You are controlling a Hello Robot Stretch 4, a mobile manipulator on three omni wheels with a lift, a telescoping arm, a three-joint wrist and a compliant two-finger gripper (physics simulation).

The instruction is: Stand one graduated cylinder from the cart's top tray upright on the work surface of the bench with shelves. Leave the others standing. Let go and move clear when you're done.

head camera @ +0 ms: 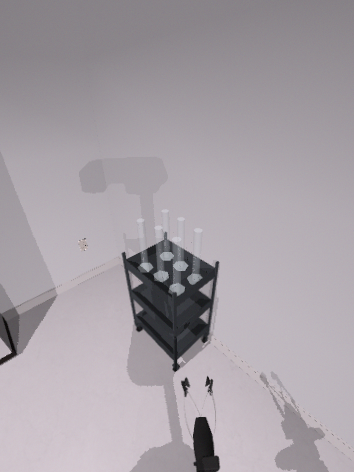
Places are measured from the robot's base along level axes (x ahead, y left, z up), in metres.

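Where they show: end effector, tool point: (197, 382).
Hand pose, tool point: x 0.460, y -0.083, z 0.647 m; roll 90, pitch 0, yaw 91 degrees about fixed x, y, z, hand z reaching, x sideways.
Observation:
Each offset is from my tool point to the top centre of the thing.
Several clear graduated cylinders @[dx +0.557, dy -0.045, dz +0.323 m] (197, 252) @[dx +0.669, dy +0.255, dz +0.323 m] (142, 242) @[dx +0.479, dy +0.064, dz +0.323 m] (176, 262) stand upright on the top tray of the dark three-tier cart (174, 320), close to one another on pale hexagonal bases. My gripper (197, 386) is open and empty, with its two dark fingertips well apart. In the view it shows below the cart, nearer to me than the cart's front corner post, and it touches no cylinder. The bench with shelves cannot be made out for certain in this view.
The cart stands close to the wall (280, 250) on the right, near the room's corner. A dark-edged piece of furniture (7, 335) shows partly at the left edge. An outlet @[dx +1.308, dy +0.926, dz -0.217 m] (83, 244) is on the left wall. Shadows of the robot fall on floor and walls.

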